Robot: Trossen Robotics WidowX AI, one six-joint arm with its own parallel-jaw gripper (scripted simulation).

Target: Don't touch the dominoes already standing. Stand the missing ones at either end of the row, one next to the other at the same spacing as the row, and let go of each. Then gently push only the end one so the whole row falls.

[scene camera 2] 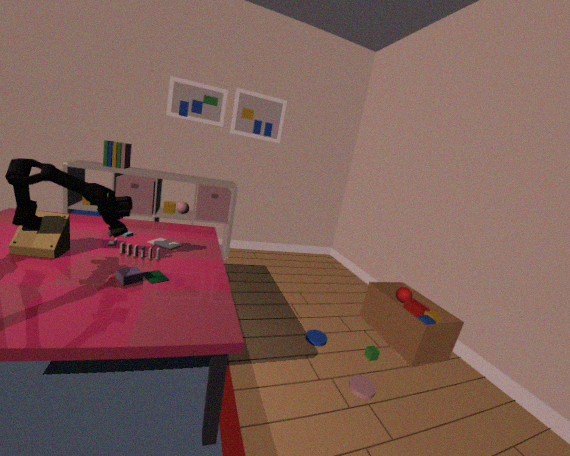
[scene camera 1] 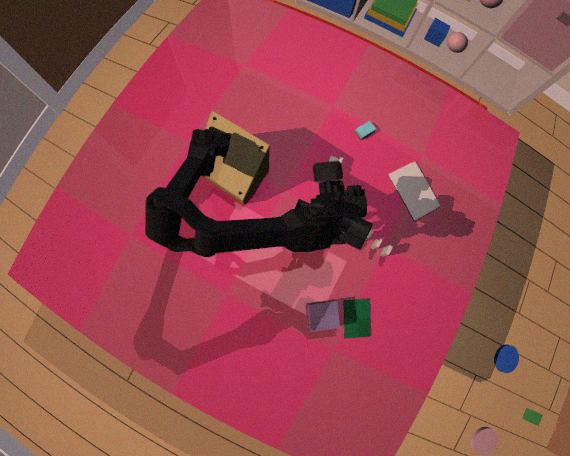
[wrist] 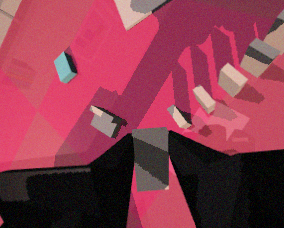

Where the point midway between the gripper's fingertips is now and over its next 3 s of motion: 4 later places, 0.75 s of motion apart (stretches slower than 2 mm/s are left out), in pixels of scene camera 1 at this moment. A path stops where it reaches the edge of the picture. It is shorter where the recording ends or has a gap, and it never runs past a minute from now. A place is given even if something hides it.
The gripper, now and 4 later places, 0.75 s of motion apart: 339, 196; 345, 200; 336, 207; 332, 207; 330, 214
